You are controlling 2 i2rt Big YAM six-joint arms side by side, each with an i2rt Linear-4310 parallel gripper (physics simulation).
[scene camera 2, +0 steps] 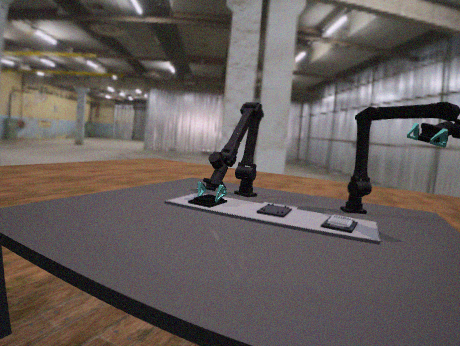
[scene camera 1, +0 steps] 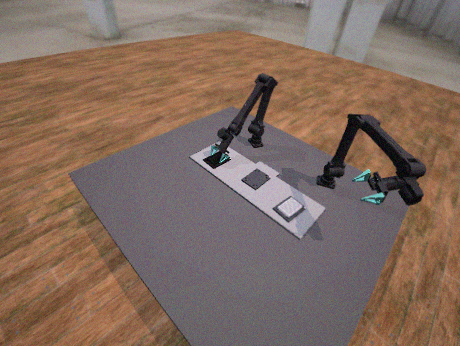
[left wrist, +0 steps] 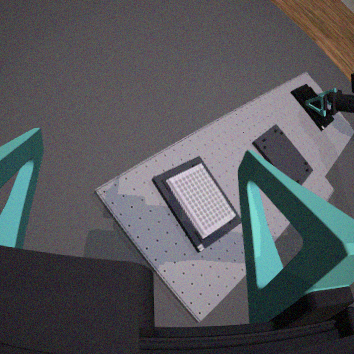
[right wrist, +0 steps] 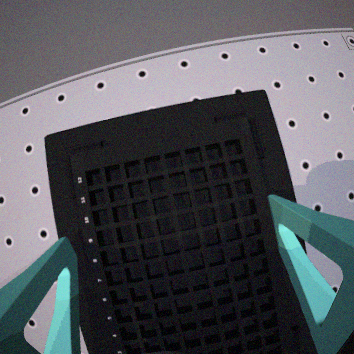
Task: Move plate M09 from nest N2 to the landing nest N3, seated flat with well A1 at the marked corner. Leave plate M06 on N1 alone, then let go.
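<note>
A black well plate [scene camera 1: 213,162] [scene camera 2: 206,202] [right wrist: 180,225] lies on the nest at the left end of the light board in the scene views. My right gripper [scene camera 1: 219,154] [scene camera 2: 210,197] [right wrist: 168,227] is open and low over it, its fingers towards the plate's two long sides; contact cannot be told. An empty dark nest [scene camera 1: 256,179] [scene camera 2: 274,210] [left wrist: 282,147] is in the middle. A white well plate [scene camera 1: 290,206] [scene camera 2: 342,220] [left wrist: 201,200] lies flat on the nest at the board's right end. My left gripper [scene camera 1: 358,190] [scene camera 2: 423,138] [left wrist: 142,148] is open, away from the board. Plate names are not readable.
The perforated light board [scene camera 1: 311,212] [scene camera 2: 310,220] [left wrist: 190,290] [right wrist: 100,110] lies on the grey table top [scene camera 1: 210,260] [scene camera 2: 175,255] [left wrist: 125,75]. A small tab sticks out of the board's rear edge near the middle nest. My left arm stands behind the board's right part.
</note>
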